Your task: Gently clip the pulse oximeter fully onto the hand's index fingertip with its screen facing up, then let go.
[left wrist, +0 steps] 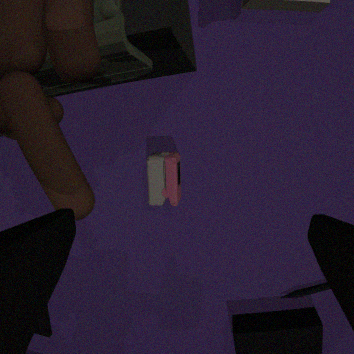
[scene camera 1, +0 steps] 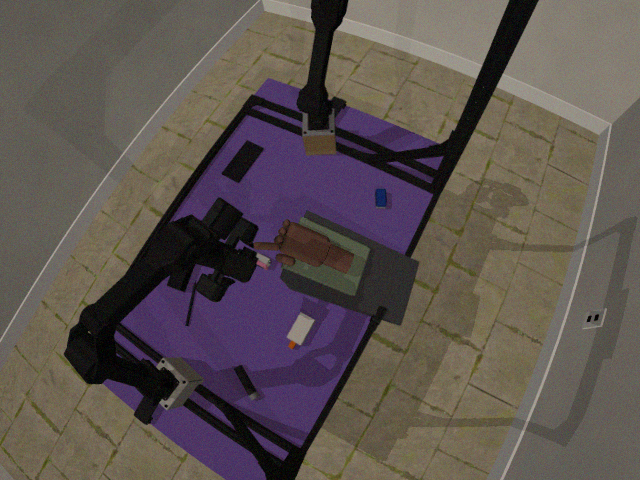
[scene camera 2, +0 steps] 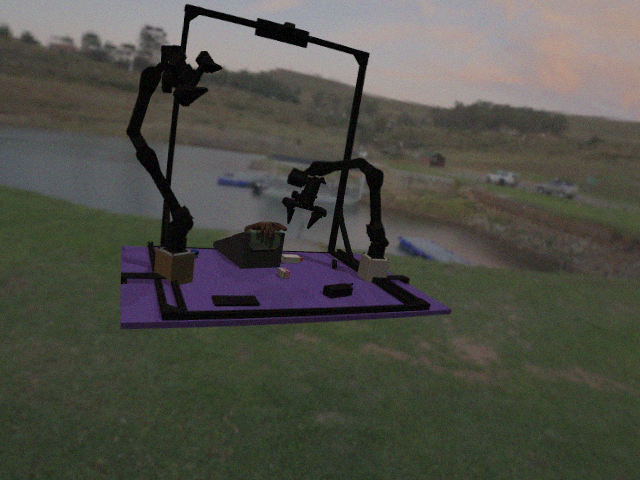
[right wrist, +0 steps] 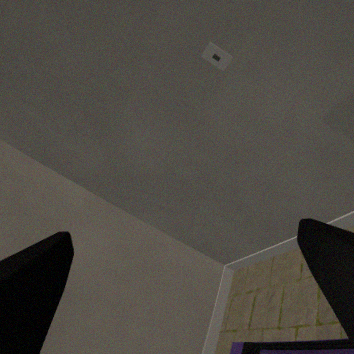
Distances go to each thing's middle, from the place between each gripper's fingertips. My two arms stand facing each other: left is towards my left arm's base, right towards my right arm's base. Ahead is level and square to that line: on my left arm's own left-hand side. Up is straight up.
Now: the index finger (left wrist: 39, 137) 7 cm to the right of my left hand, 3 cm behind it and 1 cm below it. From my left hand the other things lie so: pulse oximeter (left wrist: 163, 168) 19 cm below, 5 cm to the right, 4 cm ahead.
Right now my right hand is 50 cm above the index finger, 39 cm to the right of it and 25 cm past it. Also, from my right hand: pulse oximeter: 68 cm below, 41 cm to the left, 19 cm behind.
